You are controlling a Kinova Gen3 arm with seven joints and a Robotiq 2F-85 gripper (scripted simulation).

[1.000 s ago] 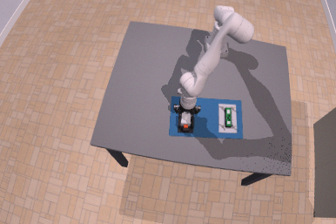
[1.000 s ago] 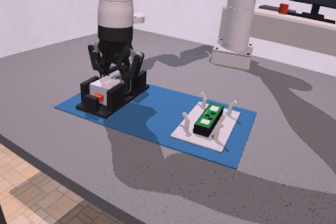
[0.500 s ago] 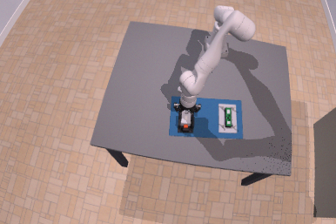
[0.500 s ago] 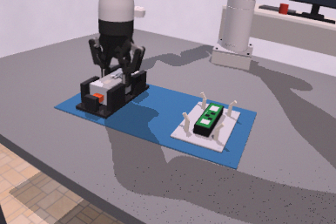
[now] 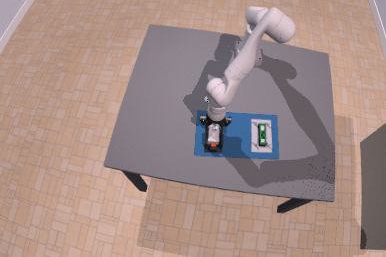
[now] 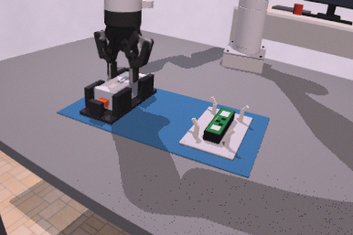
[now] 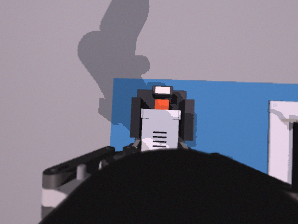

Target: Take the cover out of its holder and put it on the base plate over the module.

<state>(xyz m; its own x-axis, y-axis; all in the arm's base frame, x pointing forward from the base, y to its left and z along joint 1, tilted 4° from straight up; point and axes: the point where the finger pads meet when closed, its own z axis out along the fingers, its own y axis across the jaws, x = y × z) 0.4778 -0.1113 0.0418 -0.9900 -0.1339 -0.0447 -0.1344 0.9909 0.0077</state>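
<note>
My gripper is now 10 mm short of the light grey cover and 40 mm above it.
</note>
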